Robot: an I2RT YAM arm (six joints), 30 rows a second.
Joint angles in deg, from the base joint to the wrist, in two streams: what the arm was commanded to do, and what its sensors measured. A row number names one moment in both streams.
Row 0, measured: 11.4 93.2 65.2 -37.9 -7.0 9.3
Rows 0 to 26, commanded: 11.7 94.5 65.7 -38.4 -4.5 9.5; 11.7 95.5 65.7 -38.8 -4.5 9.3; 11.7 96.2 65.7 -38.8 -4.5 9.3; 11.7 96.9 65.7 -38.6 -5.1 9.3; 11.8 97.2 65.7 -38.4 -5.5 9.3; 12.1 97.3 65.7 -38.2 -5.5 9.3; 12.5 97.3 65.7 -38.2 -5.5 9.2; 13.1 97.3 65.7 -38.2 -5.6 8.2; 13.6 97.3 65.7 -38.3 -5.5 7.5; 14.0 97.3 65.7 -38.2 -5.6 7.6; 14.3 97.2 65.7 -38.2 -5.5 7.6; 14.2 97.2 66.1 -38.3 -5.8 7.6; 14.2 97.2 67.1 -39.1 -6.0 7.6; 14.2 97.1 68.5 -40.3 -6.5 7.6; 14.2 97.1 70.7 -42.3 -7.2 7.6; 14.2 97.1 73.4 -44.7 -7.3 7.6; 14.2 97.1 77.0 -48.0 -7.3 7.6; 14.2 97.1 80.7 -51.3 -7.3 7.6; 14.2 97.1 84.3 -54.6 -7.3 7.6; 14.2 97.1 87.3 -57.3 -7.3 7.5; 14.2 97.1 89.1 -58.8 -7.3 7.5; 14.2 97.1 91.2 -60.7 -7.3 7.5; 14.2 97.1 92.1 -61.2 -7.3 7.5; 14.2 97.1 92.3 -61.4 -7.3 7.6; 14.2 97.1 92.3 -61.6 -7.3 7.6; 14.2 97.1 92.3 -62.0 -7.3 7.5; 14.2 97.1 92.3 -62.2 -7.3 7.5
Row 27, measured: 13.9 97.3 91.3 -61.6 -7.1 7.6
